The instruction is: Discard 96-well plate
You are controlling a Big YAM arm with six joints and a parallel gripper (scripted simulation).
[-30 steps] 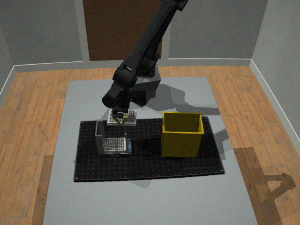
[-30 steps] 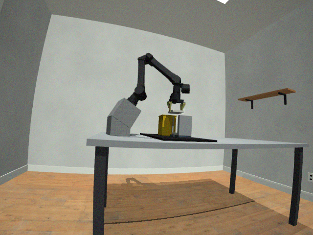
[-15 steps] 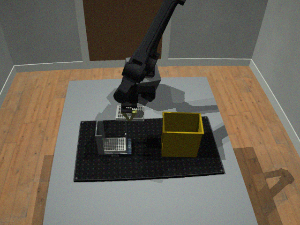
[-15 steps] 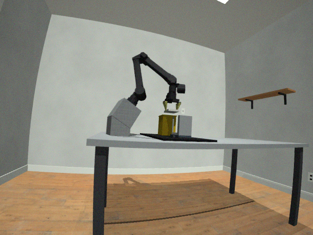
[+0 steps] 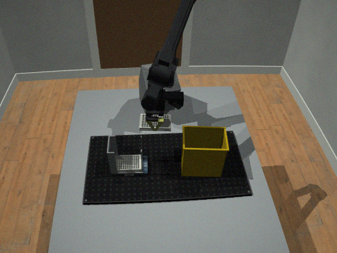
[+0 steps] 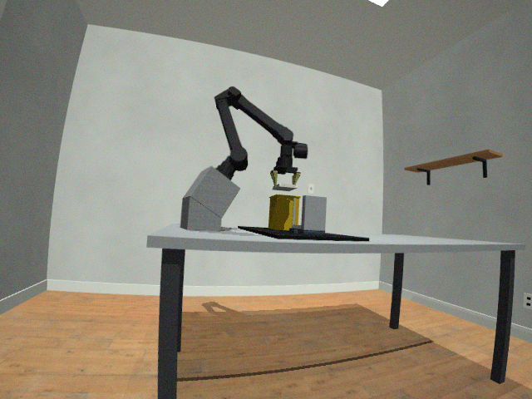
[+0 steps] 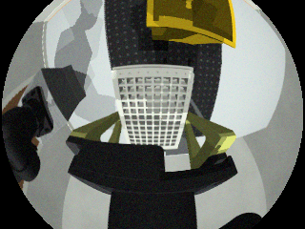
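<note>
Now: the yellow plastics bin W1 200 mm to the left of my hand, 120 mm below it and 60 mm ahead of it.
</note>
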